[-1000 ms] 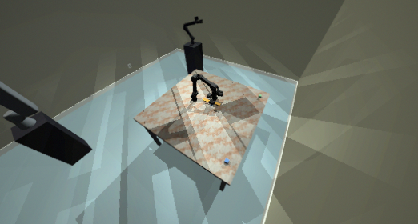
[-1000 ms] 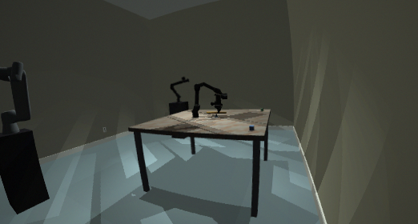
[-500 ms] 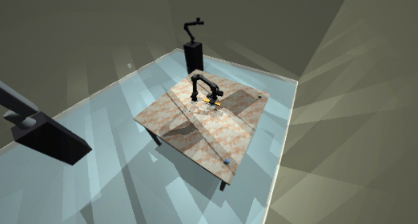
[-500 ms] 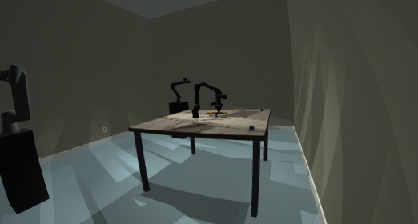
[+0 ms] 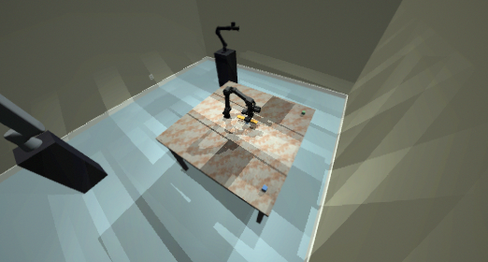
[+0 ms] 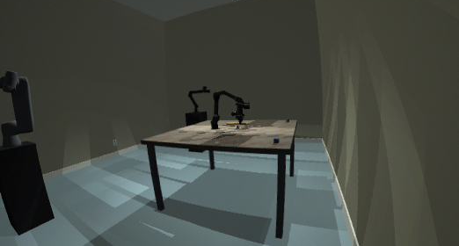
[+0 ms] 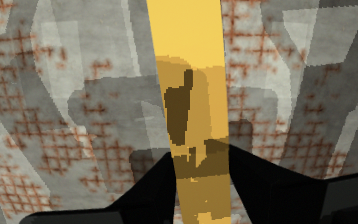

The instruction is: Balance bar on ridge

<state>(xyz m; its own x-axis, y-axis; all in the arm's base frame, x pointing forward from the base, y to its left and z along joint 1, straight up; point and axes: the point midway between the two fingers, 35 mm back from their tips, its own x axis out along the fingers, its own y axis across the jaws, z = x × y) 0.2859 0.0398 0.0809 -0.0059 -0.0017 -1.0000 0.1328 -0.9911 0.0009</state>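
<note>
Right now the long yellow bar is 30 mm behind my gripper tip. Also, from my gripper tip: small green cube: 460 mm to the left, 450 mm ahead, 30 mm below; then small blue cube: 540 mm to the right, 450 mm ahead, 30 mm below.
</note>
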